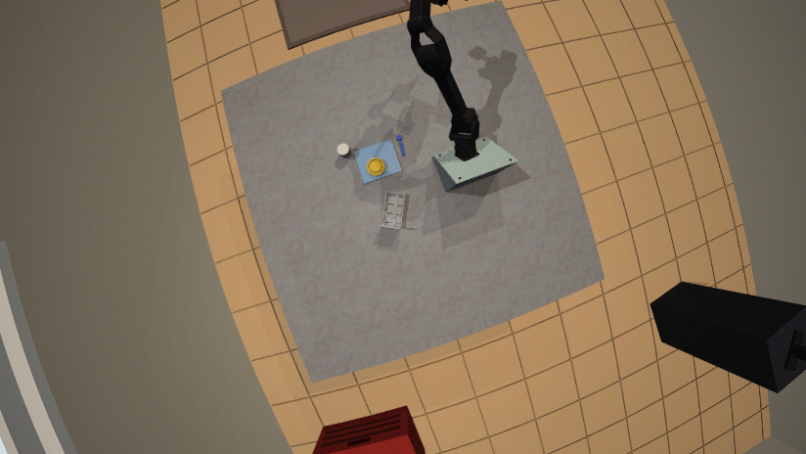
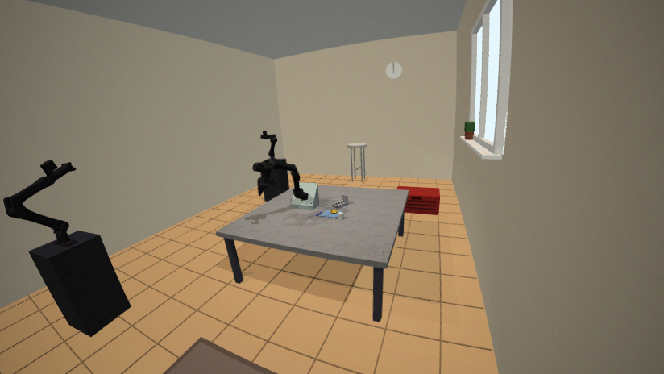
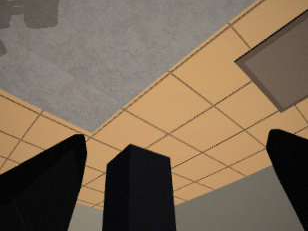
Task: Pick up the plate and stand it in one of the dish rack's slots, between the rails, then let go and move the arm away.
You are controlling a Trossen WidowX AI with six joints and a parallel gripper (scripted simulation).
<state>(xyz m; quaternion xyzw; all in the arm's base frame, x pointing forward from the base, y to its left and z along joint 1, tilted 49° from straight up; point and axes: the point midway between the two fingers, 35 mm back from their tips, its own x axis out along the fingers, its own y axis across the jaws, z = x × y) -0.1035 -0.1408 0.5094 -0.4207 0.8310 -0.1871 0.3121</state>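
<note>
Now: gripper tip 44 cm short of the yellow plate, 37 cm to the right of it and 27 cm above it. From my gripper tip the other things lie so: mat (42 cm ahead, 35 cm to the left, 28 cm below); white cup (52 cm ahead, 26 cm to the left, 26 cm below); blue pen-like object (32 cm to the left, 32 cm ahead, 28 cm below).
</note>
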